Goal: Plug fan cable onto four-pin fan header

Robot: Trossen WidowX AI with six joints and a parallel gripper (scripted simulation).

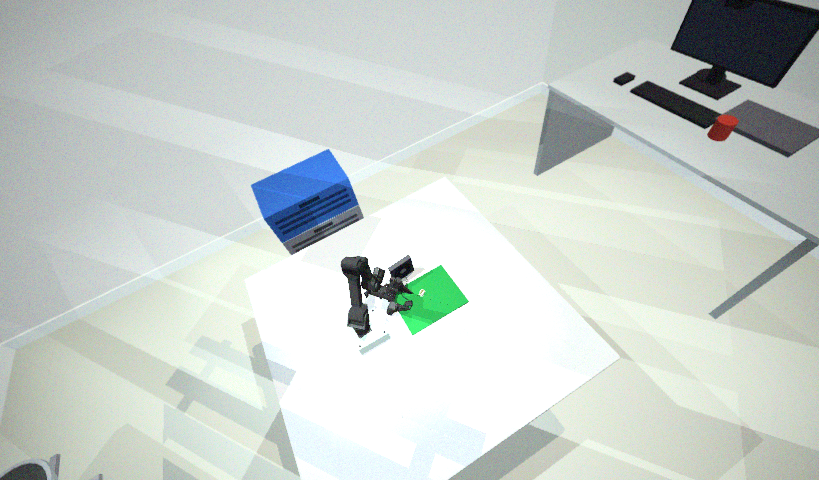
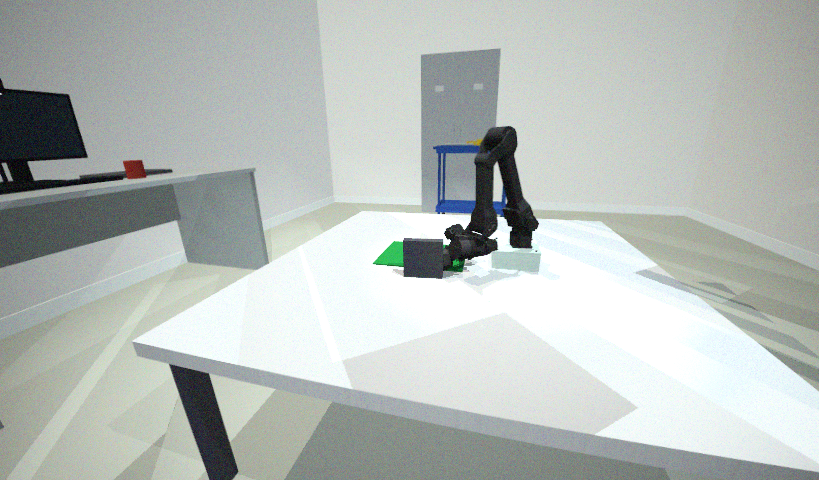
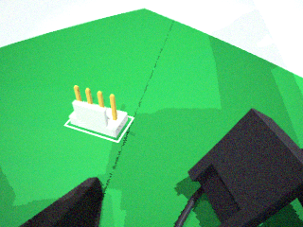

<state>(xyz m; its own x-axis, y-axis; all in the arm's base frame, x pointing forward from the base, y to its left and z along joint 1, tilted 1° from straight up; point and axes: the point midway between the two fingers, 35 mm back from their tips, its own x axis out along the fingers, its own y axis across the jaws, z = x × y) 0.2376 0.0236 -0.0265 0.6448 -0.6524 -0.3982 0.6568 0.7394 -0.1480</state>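
The dark grey plug lies 20 mm behind my gripper tip, 10 mm to the right of it and 10 mm above it. Also, from my gripper tip: green board (70 mm ahead, 30 mm to the right, 30 mm below); then black fan (140 mm to the left, 50 mm ahead, 40 mm above); then four-pin fan header (70 mm ahead, 20 mm below, 10 mm to the left).
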